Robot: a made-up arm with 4 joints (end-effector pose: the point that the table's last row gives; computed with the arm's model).
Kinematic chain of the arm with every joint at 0, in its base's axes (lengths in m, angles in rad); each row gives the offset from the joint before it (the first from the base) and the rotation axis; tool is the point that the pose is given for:
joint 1: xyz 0 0 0.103 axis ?
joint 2: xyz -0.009 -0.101 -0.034 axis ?
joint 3: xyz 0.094 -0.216 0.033 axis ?
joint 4: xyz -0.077 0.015 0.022 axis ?
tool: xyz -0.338 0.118 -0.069
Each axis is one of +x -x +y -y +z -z.
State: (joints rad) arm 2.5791 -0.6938 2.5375 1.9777
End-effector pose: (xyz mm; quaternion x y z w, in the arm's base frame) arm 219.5 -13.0 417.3 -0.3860 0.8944 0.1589 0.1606
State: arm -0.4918 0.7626 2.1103 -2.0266
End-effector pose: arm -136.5 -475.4 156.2 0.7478 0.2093 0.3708 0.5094
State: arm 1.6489 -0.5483 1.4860 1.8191
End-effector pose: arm -16.1 16.2 418.8 -0.0877 0.6665 -0.2984 0.6775
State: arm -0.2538 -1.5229 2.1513 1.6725
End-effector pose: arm -116.6 213.3 -73.1 -0.0854 0.0733 -0.6866 0.7182
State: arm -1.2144 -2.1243 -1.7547 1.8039
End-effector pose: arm -79.4 369.8 -38.5 -0.2881 0.6442 -0.4203 0.5703
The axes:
joint 1: +y
joint 2: +z
joint 3: -x
joint 4: +x

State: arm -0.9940 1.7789 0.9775 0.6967
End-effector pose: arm 165.9 -395.4 174.4 -0.4442 -0.3929 0.6340 0.4964
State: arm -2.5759 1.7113 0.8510 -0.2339
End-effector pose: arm -121.7 -391.5 339.4 0.7154 0.6481 0.1446 0.2175
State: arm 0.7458 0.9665 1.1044 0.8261
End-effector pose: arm -153.2 -419.2 103.9 0.0533 0.2595 0.4733 0.8401
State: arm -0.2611 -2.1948 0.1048 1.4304
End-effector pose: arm 61.4 219.8 240.5 0.3695 -0.5898 -0.6591 0.2850
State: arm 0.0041 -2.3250 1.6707 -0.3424
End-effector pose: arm -14.4 344.2 7.8 -0.3365 0.7760 -0.4901 0.2107
